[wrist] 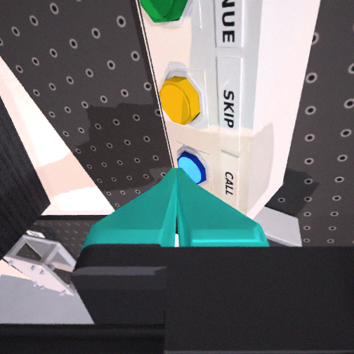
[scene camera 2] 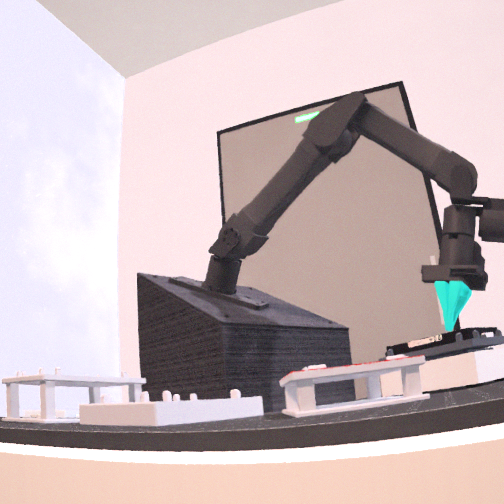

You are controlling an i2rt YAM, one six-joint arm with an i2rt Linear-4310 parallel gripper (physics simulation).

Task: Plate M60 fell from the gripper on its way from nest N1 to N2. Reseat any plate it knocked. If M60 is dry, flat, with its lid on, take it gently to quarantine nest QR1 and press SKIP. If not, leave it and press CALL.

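My gripper is shut, its teal fingertips meeting with nothing between them. In the wrist view the tips are over the near end of the white button panel, beside the CALL button, which is blue with a light blue top. Whether they touch it cannot be told. The yellow SKIP button is farther up the panel, with the green button beyond it. In the scene view the tips appear just above or in front of a dark flat piece with a pale label. I cannot identify plate M60 in either view.
A red-topped white stand, a low white block with pegs and a raised white frame stand along the table. The dark base box is behind them. A grey frame shows at the wrist view's lower left.
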